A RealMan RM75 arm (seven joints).
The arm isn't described. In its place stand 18 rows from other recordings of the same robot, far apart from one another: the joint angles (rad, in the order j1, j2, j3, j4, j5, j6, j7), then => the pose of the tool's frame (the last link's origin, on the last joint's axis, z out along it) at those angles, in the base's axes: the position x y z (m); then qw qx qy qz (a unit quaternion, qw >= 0).
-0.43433, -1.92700, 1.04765, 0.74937, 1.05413, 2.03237, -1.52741 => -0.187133 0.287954 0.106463 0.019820 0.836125 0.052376 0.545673
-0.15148, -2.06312, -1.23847, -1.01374, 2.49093, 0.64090, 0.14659 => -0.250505 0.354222 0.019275 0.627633 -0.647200 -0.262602 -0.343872
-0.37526, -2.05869, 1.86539, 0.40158, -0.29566, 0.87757, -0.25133 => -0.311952 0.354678 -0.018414 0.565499 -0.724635 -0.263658 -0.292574
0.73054, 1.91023, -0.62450, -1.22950, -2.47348, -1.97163, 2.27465 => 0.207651 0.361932 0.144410 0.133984 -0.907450 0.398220 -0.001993
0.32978, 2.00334, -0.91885, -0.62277, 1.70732, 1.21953, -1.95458 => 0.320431 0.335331 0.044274 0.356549 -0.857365 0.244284 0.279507
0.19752, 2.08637, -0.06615, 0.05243, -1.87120, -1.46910, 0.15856 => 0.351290 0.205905 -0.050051 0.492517 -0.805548 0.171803 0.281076
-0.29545, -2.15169, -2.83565, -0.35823, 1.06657, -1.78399, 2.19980 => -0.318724 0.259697 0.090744 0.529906 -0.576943 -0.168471 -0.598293
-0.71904, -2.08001, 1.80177, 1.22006, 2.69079, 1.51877, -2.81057 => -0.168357 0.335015 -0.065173 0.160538 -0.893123 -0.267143 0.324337
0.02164, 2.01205, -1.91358, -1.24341, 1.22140, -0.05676, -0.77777 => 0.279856 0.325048 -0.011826 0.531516 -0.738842 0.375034 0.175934
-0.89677, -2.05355, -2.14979, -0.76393, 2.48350, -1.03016, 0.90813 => -0.179269 0.459597 0.000137 0.279310 -0.906821 -0.315688 0.001899
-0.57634, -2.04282, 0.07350, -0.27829, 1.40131, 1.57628, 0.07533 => -0.253660 0.330701 -0.009989 0.606862 -0.682054 -0.060595 -0.403546
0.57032, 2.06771, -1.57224, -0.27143, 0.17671, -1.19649, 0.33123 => 0.253148 0.397087 0.035161 0.590405 -0.653378 0.164948 0.444197
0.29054, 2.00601, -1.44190, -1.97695, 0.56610, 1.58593, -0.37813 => 0.158812 0.305153 0.078523 0.322045 -0.889043 0.311119 -0.095366
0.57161, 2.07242, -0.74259, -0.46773, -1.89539, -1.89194, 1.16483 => 0.222151 0.284712 -0.016654 0.031867 0.924266 -0.102977 -0.366214
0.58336, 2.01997, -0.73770, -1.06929, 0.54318, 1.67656, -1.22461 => 0.284035 0.343240 0.071738 0.140733 -0.929519 0.331664 -0.078666
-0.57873, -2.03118, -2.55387, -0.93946, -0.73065, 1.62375, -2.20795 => -0.283576 0.347010 0.062288 0.139322 -0.840743 -0.514442 -0.095343
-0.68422, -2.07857, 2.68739, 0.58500, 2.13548, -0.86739, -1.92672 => -0.151876 0.353979 -0.125434 0.517684 -0.777184 0.350176 -0.073252
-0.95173, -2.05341, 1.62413, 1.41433, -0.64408, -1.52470, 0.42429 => -0.025593 0.365386 -0.032366 0.168699 -0.964808 -0.131619 0.152847
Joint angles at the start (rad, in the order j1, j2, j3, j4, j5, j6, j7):
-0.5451 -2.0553 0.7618 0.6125 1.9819 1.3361 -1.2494
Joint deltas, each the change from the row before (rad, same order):
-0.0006 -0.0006 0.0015 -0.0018 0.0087 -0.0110 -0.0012
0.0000 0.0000 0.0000 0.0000 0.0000 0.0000 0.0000
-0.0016 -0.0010 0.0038 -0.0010 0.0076 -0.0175 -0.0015
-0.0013 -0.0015 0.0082 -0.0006 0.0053 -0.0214 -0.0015
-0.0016 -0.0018 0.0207 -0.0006 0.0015 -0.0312 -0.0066
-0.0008 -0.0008 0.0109 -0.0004 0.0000 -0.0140 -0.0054
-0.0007 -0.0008 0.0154 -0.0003 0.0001 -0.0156 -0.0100
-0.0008 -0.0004 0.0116 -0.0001 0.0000 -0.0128 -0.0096
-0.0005 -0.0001 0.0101 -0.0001 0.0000 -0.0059 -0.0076
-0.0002 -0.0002 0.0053 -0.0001 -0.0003 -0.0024 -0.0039
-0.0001 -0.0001 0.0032 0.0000 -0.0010 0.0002 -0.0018
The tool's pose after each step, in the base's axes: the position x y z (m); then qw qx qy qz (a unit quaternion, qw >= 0). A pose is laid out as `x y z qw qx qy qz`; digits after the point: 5 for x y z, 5 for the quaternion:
-0.28042 0.35401 -0.00570 0.20865 -0.94805 -0.17406 -0.16545
-0.28042 0.35401 -0.00570 0.20865 -0.94805 -0.17406 -0.16545
-0.28195 0.35526 -0.00682 0.21228 -0.94829 -0.17531 -0.15797
-0.28335 0.35674 -0.00837 0.21648 -0.94854 -0.17608 -0.14967
-0.28446 0.35885 -0.01115 0.22081 -0.94897 -0.17749 -0.13856
-0.28478 0.35974 -0.01258 0.22216 -0.94907 -0.17888 -0.13381
-0.28505 0.36052 -0.01454 0.22243 -0.94930 -0.18152 -0.12812
-0.28527 0.36133 -0.01585 0.22311 -0.94917 -0.18432 -0.12383
-0.28510 0.36147 -0.01709 0.22163 -0.94955 -0.18595 -0.12107
-0.28491 0.36144 -0.01782 0.22057 -0.94977 -0.18679 -0.11995
-0.28457 0.36131 -0.01826 0.21942 -0.95001 -0.18695 -0.11992

